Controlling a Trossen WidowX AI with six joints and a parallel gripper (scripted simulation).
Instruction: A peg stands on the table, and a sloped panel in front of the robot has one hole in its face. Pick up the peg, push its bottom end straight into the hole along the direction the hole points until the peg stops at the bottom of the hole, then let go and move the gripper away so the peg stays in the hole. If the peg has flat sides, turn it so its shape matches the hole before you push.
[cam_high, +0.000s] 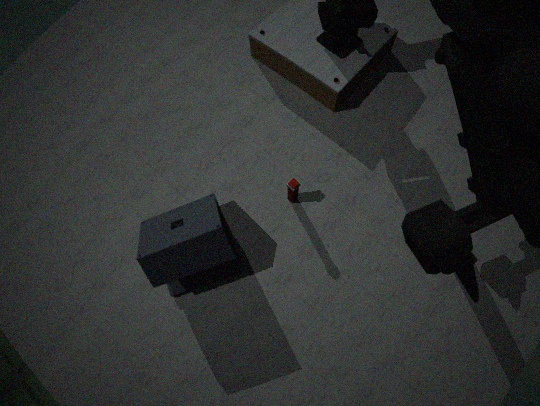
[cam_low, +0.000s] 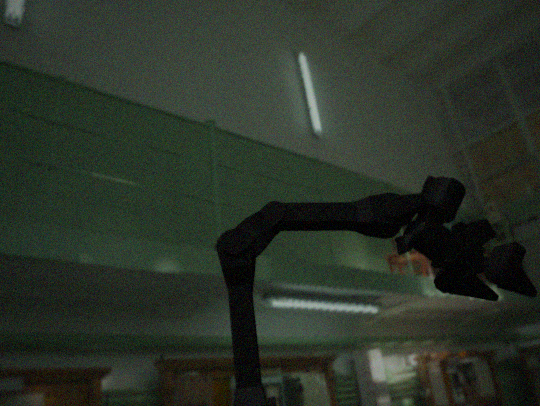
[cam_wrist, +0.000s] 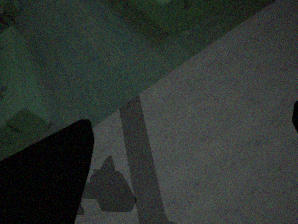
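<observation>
The red peg is 27 cm to the right of my gripper tip, 26 cm below it and 2 cm ahead of it. From my gripper tip the other things lie so: sloped dark panel: 32 cm to the right, 25 cm below, 20 cm ahead.
</observation>
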